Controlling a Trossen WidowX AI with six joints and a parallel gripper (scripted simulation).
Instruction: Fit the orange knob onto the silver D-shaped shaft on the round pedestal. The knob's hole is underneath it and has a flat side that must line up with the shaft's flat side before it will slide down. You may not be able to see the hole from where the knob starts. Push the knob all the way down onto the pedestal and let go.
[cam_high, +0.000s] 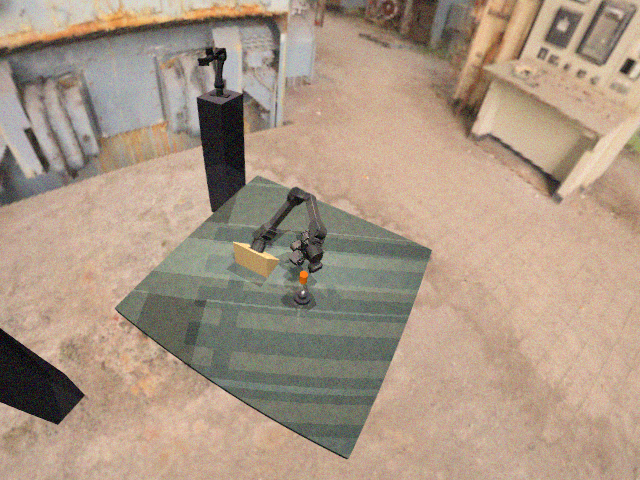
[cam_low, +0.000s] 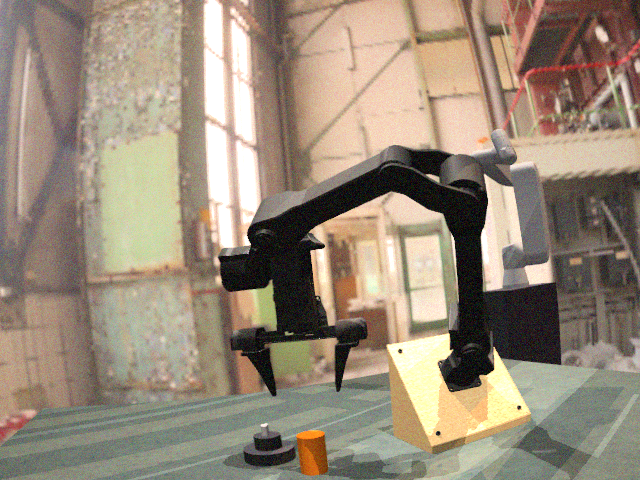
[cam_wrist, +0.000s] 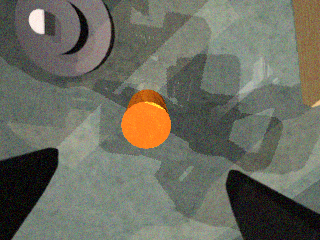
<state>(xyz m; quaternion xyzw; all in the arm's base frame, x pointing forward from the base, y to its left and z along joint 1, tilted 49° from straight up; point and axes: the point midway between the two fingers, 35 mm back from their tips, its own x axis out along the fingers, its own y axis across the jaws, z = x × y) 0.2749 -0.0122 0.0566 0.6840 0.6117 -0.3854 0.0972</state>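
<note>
Right now my gripper tip is 80 mm above the orange knob. The rest, counted from my gripper tip: dark round pedestal (100 mm to the right, 90 mm below, 50 mm ahead).
</note>
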